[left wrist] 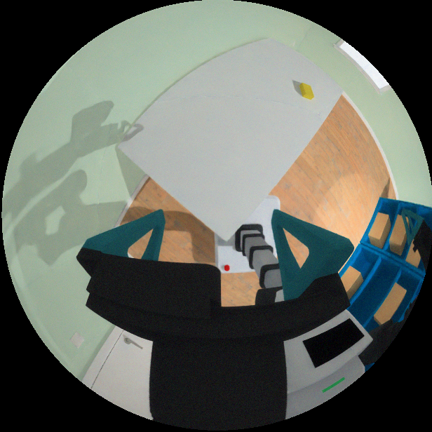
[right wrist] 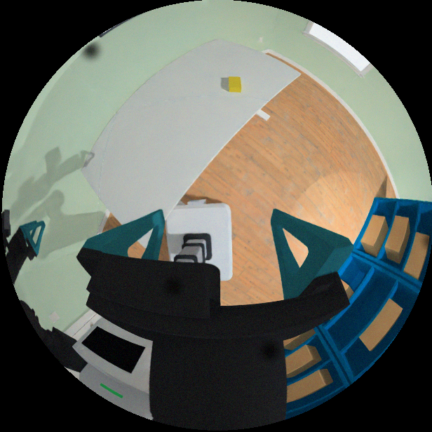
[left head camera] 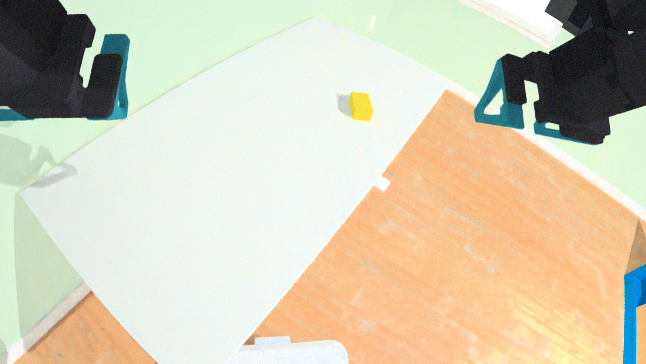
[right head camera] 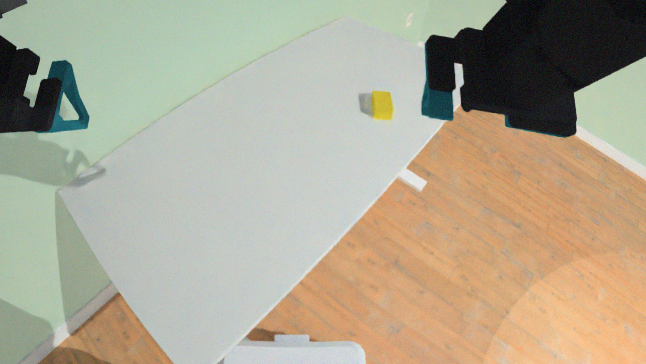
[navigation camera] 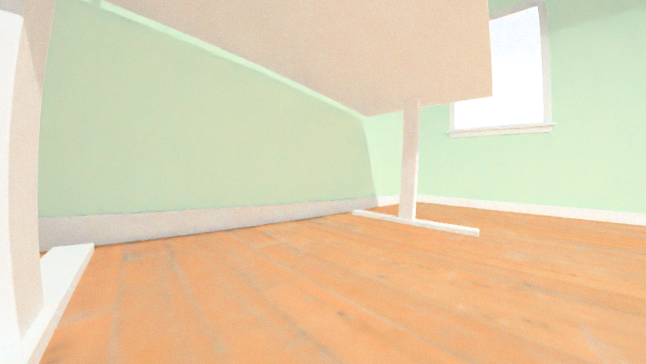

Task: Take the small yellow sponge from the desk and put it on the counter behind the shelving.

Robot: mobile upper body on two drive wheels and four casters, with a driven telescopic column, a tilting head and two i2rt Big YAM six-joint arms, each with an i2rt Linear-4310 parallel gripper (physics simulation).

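Frame: origin at the left arm's base, x ahead, y left, z up, level; millimetres.
Seen in the pictures: left gripper, fingertip midpoint: (left head camera: pixel 79 112) (right head camera: pixel 53 124); right gripper, fingertip midpoint: (left head camera: pixel 506 122) (right head camera: pixel 466 114).
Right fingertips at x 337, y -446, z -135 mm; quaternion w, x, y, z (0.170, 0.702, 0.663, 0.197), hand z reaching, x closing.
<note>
Pixels of each thing's middle, then the offset from my right fingertips to it. "pt": a spot on its surface instead. Level surfaces: height alone.
- small yellow sponge, body centre: (right head camera: pixel 381 105) (left head camera: pixel 360 106) dx +654, dy -96, dz -532 mm
- white desk, its level: dz -555 mm
- desk foot, surface spot: (navigation camera: pixel 440 227) pt dx +918, dy -340, dz -1259 mm
The small yellow sponge (left head camera: pixel 361 106) (right head camera: pixel 382 105) (left wrist: pixel 306 91) (right wrist: pixel 234 84) lies on the white desk (left head camera: pixel 200 200) (right head camera: pixel 225 200) (left wrist: pixel 215 135) (right wrist: pixel 160 130), near the upper right end of the desk in the head views. My left gripper (left head camera: pixel 62 118) (left wrist: pixel 217 215) is open and empty, far to the left of the sponge in the left head view. My right gripper (left head camera: pixel 530 127) (right head camera: pixel 487 120) (right wrist: pixel 217 214) is open and empty, to the right of the sponge in both head views. The counter cannot be made out in these views.
Blue shelving (left head camera: pixel 630 320) (left wrist: pixel 385 255) (right wrist: pixel 390 272) with brown boxes stands at the right in the wrist views. A desk foot (left head camera: pixel 382 183) (right head camera: pixel 414 181) (right wrist: pixel 263 114) (navigation camera: pixel 440 227) sticks out over the wooden floor. Green walls run behind the desk.
</note>
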